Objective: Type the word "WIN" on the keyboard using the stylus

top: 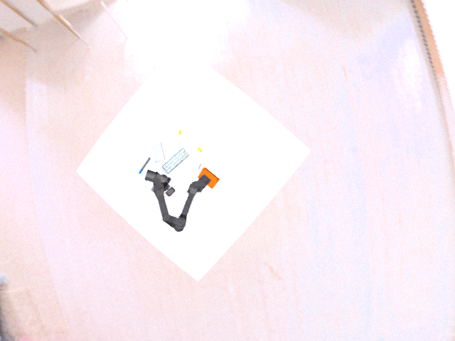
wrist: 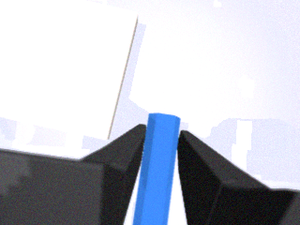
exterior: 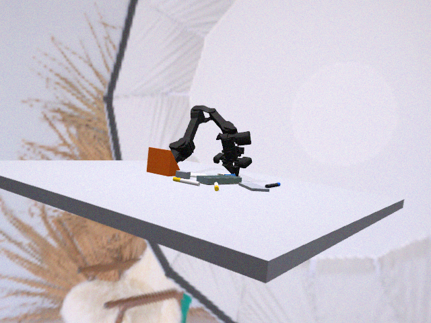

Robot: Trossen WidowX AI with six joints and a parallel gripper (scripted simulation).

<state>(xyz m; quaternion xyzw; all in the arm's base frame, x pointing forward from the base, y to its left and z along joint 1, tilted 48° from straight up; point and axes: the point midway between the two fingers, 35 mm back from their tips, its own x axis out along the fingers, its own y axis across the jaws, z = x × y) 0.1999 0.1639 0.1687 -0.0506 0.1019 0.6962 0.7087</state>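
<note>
My gripper tip is 7 cm to the left of the blue stylus. Also, from my gripper tip: flat grey block 19 cm ahead, 16 cm to the right, 1 cm below; then W key 3 cm ahead, 24 cm to the right.
</note>
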